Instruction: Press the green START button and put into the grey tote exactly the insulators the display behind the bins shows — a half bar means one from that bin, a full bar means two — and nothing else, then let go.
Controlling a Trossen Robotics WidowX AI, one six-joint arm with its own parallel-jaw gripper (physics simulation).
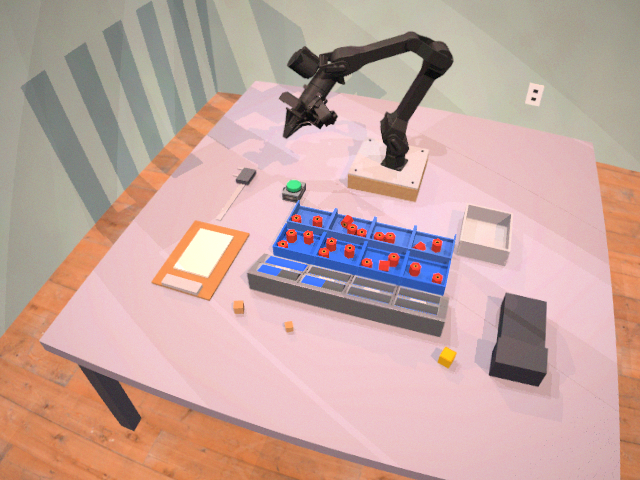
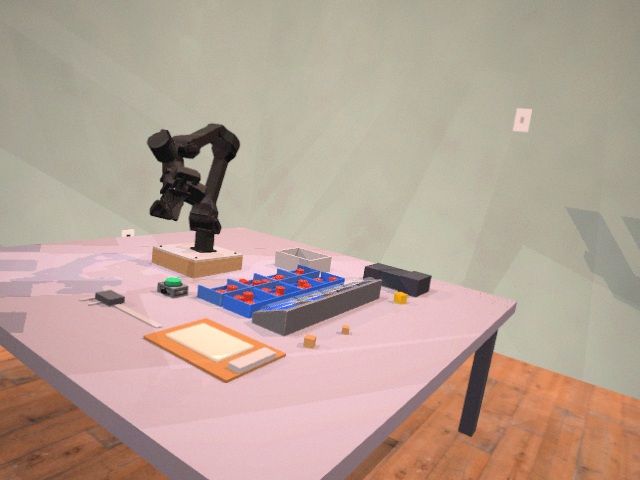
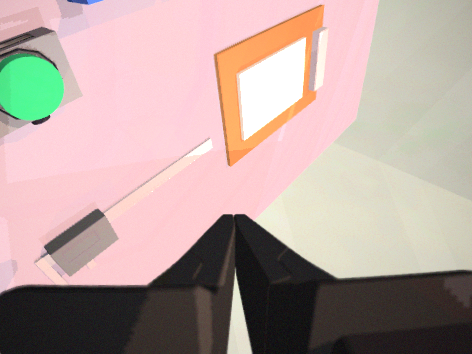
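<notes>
My gripper [image 1: 286, 135] [image 2: 166, 214] [image 3: 233, 225] is shut and empty, high above the table, behind the green START button [image 1: 293, 186] [image 2: 172, 281] [image 3: 31, 87] and clear of it. Blue bins [image 1: 316, 257] [image 2: 238, 307], two rows of four, hold red insulators, some upright, some lying. The display [image 1: 346, 305] [image 2: 333, 311] is lit. At its leftmost panel, the upper bar is full blue and the lower bar half blue. The second panel has a grey upper bar and a half-blue lower bar. The other two panels are grey. The grey tote [image 1: 484, 252] [image 2: 305, 260] is empty.
An orange clipboard [image 1: 163, 274] [image 2: 160, 338] [image 3: 226, 105] and a dark plug-like block [image 1: 246, 175] [image 2: 109, 297] [image 3: 85, 245] with a pale strip lie left. A black block [image 1: 521, 335] [image 2: 397, 279], a yellow cube [image 1: 447, 357] [image 2: 400, 297] and two small orange cubes [image 1: 238, 307] [image 1: 288, 326] lie beyond the display.
</notes>
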